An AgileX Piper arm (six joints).
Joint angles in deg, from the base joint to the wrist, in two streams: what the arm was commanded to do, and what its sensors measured. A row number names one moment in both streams.
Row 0, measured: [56.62, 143.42, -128.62, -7.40, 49.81, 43.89]
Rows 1 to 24, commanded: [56.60, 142.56, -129.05, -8.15, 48.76, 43.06]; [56.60, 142.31, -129.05, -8.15, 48.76, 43.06]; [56.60, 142.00, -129.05, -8.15, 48.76, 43.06]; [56.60, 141.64, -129.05, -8.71, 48.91, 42.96]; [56.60, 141.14, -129.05, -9.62, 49.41, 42.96]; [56.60, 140.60, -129.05, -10.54, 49.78, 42.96]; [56.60, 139.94, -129.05, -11.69, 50.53, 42.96]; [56.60, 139.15, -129.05, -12.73, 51.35, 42.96]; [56.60, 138.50, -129.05, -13.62, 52.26, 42.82]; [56.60, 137.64, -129.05, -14.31, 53.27, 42.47]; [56.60, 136.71, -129.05, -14.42, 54.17, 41.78]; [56.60, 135.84, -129.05, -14.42, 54.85, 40.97]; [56.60, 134.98, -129.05, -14.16, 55.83, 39.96]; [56.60, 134.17, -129.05, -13.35, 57.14, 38.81]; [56.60, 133.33, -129.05, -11.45, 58.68, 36.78]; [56.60, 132.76, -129.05, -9.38, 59.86, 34.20]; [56.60, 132.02, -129.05, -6.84, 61.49, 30.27]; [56.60, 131.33, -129.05, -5.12, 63.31, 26.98]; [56.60, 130.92, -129.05, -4.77, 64.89, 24.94]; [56.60, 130.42, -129.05, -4.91, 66.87, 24.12]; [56.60, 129.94, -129.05, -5.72, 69.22, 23.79]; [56.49, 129.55, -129.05, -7.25, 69.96, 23.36]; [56.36, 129.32, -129.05, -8.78, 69.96, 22.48]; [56.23, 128.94, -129.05, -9.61, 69.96, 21.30]
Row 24, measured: [56.62, 130.75, -128.62, -5.98, 67.11, 25.63]
